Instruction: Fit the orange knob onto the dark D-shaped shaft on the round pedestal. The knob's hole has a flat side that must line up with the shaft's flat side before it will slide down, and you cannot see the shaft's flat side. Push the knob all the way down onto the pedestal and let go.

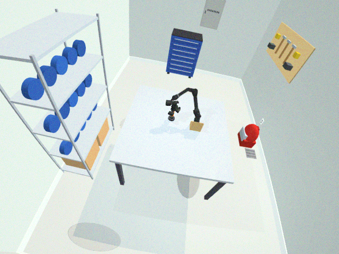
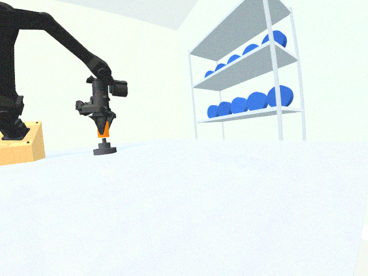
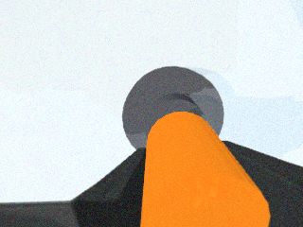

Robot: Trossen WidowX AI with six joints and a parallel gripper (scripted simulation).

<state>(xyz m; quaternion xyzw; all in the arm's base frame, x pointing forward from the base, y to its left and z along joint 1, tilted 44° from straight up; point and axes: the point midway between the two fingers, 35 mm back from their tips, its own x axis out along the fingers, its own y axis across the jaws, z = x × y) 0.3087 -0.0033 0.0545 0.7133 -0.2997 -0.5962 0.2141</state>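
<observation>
My gripper tip is now 2 cm below the orange knob. Also, from my gripper tip: round pedestal (4 cm below).
</observation>
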